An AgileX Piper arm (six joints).
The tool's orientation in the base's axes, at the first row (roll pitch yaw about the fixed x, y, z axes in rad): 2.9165, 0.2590, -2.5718
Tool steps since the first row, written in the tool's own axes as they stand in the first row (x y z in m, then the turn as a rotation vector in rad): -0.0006, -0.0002, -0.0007, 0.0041, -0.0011, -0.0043; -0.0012, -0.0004, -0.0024, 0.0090, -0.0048, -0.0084; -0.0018, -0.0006, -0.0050, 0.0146, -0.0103, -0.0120; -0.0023, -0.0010, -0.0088, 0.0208, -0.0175, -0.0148; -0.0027, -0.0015, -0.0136, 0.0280, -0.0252, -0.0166; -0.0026, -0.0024, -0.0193, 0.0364, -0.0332, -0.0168; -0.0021, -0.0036, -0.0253, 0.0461, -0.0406, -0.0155; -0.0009, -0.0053, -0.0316, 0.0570, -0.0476, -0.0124; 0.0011, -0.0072, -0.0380, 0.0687, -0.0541, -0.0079; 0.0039, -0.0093, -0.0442, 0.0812, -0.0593, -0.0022; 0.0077, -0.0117, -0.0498, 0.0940, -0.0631, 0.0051; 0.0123, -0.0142, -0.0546, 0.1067, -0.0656, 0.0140
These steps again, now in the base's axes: 0.0005, -0.0001, 0.0008, -0.0031, -0.0044, 0.0028; 0.0010, -0.0005, 0.0025, -0.0053, -0.0112, 0.0046; 0.0014, -0.0011, 0.0050, -0.0070, -0.0196, 0.0053; 0.0017, -0.0024, 0.0087, -0.0082, -0.0294, 0.0048; 0.0018, -0.0042, 0.0132, -0.0098, -0.0399, 0.0030; 0.0018, -0.0068, 0.0183, -0.0121, -0.0506, -0.0007; 0.0015, -0.0099, 0.0236, -0.0156, -0.0611, -0.0060; 0.0009, -0.0139, 0.0289, -0.0202, -0.0713, -0.0132; -0.0002, -0.0185, 0.0340, -0.0256, -0.0811, -0.0218; -0.0018, -0.0236, 0.0386, -0.0323, -0.0899, -0.0315; -0.0040, -0.0293, 0.0424, -0.0398, -0.0972, -0.0425; -0.0068, -0.0352, 0.0452, -0.0479, -0.1029, -0.0547
